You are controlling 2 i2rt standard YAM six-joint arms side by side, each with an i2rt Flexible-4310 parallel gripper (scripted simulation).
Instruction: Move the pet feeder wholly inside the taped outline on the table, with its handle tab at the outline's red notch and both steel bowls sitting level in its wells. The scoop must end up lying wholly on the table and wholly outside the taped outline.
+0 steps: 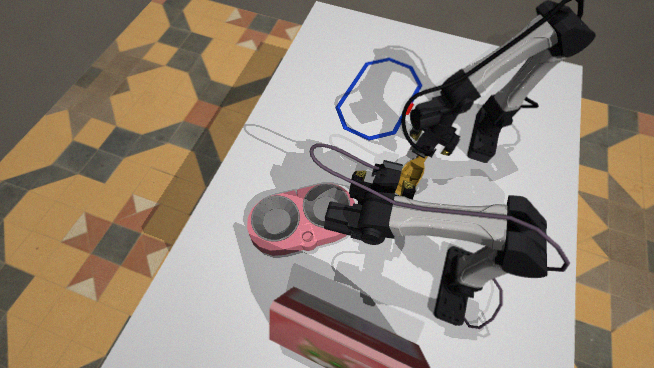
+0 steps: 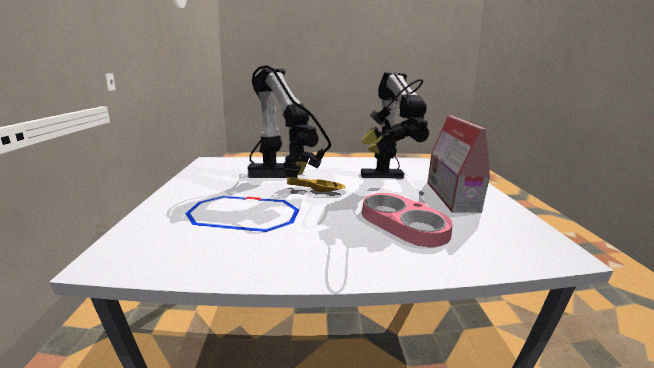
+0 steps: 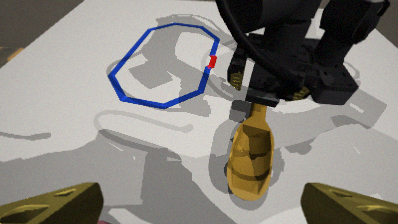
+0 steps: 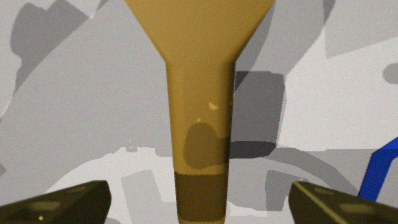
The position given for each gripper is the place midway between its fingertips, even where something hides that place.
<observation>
In view: the left gripper (image 2: 365, 146), the right gripper (image 4: 199, 190), a pink pet feeder (image 1: 307, 236), a yellow scoop (image 4: 200, 51) and a food bag (image 2: 459, 173).
The pink pet feeder is seen too in image 2 (image 2: 391, 222). The yellow scoop shows as well in image 3 (image 3: 249, 167). The left gripper shows as well in image 3 (image 3: 201, 191). Image 4 misses the pink pet feeder: it is out of frame. Image 3 does not show the food bag: it is out of frame.
</observation>
